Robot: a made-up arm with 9 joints. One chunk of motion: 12 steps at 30 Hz.
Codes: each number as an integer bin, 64 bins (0 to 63) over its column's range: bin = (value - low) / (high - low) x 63, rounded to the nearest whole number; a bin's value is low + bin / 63 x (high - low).
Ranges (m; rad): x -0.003..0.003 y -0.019..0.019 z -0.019..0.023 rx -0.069..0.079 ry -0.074..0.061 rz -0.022..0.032
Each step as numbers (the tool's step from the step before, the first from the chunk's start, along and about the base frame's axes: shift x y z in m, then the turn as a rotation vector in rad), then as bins.
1 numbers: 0.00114 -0.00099 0.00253 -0.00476 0.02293 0.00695
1 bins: 43 30 32 27 45 34
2 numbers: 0.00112 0.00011 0.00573 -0.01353 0.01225 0.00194
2 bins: 43 32 37 24 40 28
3 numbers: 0.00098 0.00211 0.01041 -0.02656 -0.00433 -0.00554
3 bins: 42 35 44 18 33 19
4 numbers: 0.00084 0.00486 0.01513 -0.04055 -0.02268 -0.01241
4 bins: 40 40 51 12 24 11
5 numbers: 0.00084 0.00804 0.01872 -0.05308 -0.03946 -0.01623
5 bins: 40 45 57 7 16 7
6 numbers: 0.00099 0.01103 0.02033 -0.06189 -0.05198 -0.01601
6 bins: 42 50 59 3 10 7
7 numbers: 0.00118 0.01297 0.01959 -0.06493 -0.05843 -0.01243
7 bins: 44 53 58 2 7 11
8 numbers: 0.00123 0.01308 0.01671 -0.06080 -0.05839 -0.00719
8 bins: 44 53 54 3 7 17
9 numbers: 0.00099 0.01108 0.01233 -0.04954 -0.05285 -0.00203
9 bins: 42 50 47 8 10 23
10 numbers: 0.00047 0.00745 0.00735 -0.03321 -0.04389 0.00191
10 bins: 36 44 40 15 14 28
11 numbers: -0.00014 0.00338 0.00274 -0.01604 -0.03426 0.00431
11 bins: 30 37 33 23 19 31
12 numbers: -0.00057 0.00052 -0.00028 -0.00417 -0.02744 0.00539
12 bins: 26 32 28 28 22 32
